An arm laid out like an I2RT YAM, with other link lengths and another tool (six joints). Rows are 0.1 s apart.
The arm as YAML. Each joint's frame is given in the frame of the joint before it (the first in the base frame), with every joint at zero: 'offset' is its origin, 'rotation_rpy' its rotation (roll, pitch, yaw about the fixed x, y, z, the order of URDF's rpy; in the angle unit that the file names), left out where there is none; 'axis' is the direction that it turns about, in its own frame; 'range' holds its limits. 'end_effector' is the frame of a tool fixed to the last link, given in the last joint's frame.
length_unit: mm
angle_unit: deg
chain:
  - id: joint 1
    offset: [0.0, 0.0, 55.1]
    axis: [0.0, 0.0, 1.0]
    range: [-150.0, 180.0]
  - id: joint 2
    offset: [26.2, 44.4, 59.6]
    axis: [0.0, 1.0, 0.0]
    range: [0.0, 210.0]
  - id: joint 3
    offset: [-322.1, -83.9, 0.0]
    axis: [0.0, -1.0, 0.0]
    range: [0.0, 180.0]
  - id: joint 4
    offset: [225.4, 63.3, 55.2]
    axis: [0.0, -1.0, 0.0]
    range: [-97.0, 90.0]
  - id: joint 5
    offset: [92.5, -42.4, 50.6]
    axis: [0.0, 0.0, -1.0]
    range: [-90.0, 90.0]
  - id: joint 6
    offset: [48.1, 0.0, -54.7]
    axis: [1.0, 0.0, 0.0]
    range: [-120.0, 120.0]
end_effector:
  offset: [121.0, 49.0, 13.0]
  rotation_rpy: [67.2, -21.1, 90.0]
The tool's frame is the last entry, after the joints.
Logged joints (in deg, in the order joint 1, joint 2, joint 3, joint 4, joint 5, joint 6), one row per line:
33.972 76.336 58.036 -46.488 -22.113 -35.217
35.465 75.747 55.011 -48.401 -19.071 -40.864
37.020 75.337 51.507 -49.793 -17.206 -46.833
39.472 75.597 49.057 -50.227 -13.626 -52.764
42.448 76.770 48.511 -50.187 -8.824 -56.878
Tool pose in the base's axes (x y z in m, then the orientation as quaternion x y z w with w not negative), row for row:
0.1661 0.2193 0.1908 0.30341 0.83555 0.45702 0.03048
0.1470 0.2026 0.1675 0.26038 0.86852 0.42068 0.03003
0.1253 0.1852 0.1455 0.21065 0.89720 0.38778 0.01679
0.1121 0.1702 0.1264 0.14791 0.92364 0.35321 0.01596
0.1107 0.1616 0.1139 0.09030 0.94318 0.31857 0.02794
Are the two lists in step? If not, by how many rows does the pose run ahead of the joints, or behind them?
They are in step.
